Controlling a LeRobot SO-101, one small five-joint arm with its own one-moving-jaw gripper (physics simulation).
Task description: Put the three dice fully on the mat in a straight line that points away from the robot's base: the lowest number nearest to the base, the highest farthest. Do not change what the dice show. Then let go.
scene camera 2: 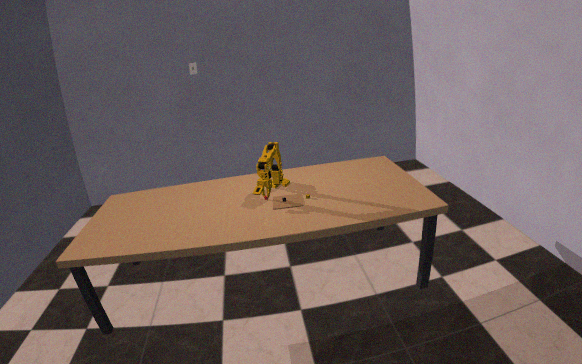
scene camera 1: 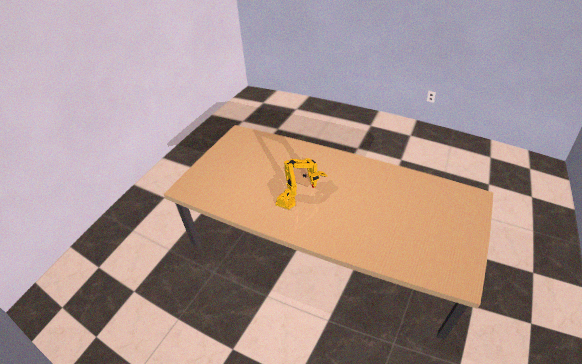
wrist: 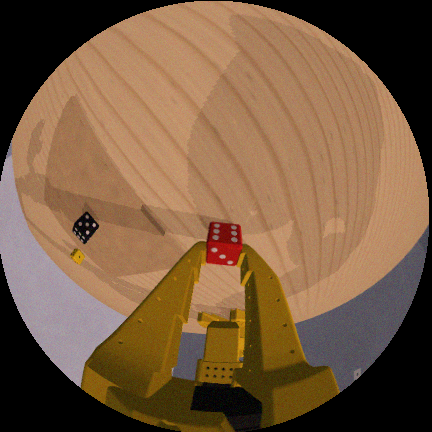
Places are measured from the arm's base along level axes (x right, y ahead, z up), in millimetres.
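Pixels of known places: hand, tool point: (scene camera 2: 267, 197) (scene camera 1: 312, 184) (wrist: 206, 250); arm's base, link origin: (scene camera 2: 280, 185) (scene camera 1: 287, 200) (wrist: 224, 314).
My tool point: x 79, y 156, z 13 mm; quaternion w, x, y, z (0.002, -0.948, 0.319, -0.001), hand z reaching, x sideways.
Ahead of a thing's pixels: the offset from my tool point to its middle. Level surfaces: height alone.
My gripper (wrist: 223, 251) (scene camera 2: 266, 196) is shut on the red die @(dy -4, dx +7, dz -5 mm) (wrist: 225, 243) (scene camera 1: 313, 186) (scene camera 2: 266, 198); both jaw tips press on its sides. In the wrist view the die shows a face with three white pips and a face with several; its height above the table is unclear. The black die @(dy +54, dx -77, dz -1 mm) (wrist: 86, 227) (scene camera 2: 284, 199) (scene camera 1: 304, 175) sits on the thin brown mat @(dy +60, dx -90, dz -11 mm) (wrist: 90, 160) (scene camera 2: 295, 203), with white pips on its visible faces. The small yellow die @(dy +51, dx -192, dz -5 mm) (wrist: 77, 256) (scene camera 2: 307, 196) lies off the mat, just past its edge; one dark pip shows.
The yellow arm base (scene camera 1: 285, 201) (wrist: 220, 345) stands on the wooden table @(dz -13 mm) (scene camera 1: 400, 215) (scene camera 2: 175, 225). In scene camera 2 the mat lies right of the gripper. Arm shadows fall across the table and mat.
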